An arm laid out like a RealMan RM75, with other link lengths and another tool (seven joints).
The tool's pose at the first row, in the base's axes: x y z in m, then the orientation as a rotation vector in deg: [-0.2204, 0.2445, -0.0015, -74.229, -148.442, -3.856]
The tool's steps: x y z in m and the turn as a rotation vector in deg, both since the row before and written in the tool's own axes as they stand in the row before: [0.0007, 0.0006, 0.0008, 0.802, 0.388, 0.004]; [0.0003, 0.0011, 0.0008, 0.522, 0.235, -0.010]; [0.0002, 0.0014, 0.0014, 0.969, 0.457, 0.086]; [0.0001, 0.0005, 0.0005, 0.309, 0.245, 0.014]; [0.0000, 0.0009, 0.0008, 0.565, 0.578, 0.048]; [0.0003, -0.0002, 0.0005, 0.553, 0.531, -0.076]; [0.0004, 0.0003, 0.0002, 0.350, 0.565, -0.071]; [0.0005, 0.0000, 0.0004, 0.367, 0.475, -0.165]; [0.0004, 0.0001, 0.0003, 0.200, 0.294, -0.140]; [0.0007, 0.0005, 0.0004, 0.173, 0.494, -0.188]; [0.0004, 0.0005, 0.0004, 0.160, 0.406, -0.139]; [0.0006, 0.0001, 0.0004, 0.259, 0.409, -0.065]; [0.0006, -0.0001, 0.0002, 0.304, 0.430, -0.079]
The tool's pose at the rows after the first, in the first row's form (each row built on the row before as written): [-0.2205, 0.2455, -0.0022, -73.819, -147.877, -3.057]; [-0.2200, 0.2465, -0.0030, -73.541, -147.530, -2.531]; [-0.2193, 0.2477, -0.0044, -73.151, -146.797, -1.554]; [-0.2191, 0.2482, -0.0049, -72.976, -146.487, -1.309]; [-0.2186, 0.2489, -0.0058, -72.642, -145.796, -0.941]; [-0.2191, 0.2491, -0.0062, -72.170, -145.227, -0.588]; [-0.2191, 0.2496, -0.0063, -71.771, -144.687, -0.514]; [-0.2195, 0.2500, -0.0065, -71.276, -144.277, -0.385]; [-0.2197, 0.2504, -0.0067, -70.933, -144.054, -0.349]; [-0.2198, 0.2513, -0.0069, -70.480, -143.698, -0.481]; [-0.2198, 0.2520, -0.0072, -70.121, -143.390, -0.563]; [-0.2202, 0.2526, -0.0074, -69.815, -143.005, -0.504]; [-0.2207, 0.2530, -0.0074, -69.467, -142.597, -0.406]
